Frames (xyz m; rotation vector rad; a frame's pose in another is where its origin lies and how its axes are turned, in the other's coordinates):
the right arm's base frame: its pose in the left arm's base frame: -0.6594 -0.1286 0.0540 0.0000 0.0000 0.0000
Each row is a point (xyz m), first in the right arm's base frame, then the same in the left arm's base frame.
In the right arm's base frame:
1: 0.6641 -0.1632 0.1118
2: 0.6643 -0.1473 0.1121
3: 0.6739 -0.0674 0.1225
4: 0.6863 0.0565 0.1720
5: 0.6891 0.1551 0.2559
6: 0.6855 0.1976 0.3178
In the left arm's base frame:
1: 0.0047 -0.2918 0.1658
2: 0.0049 -0.2759 0.1661
3: 0.0145 -0.1960 0.1765
4: 0.0269 -0.0721 0.2260
5: 0.0297 0.0265 0.3099
6: 0.0261 0.0690 0.3718

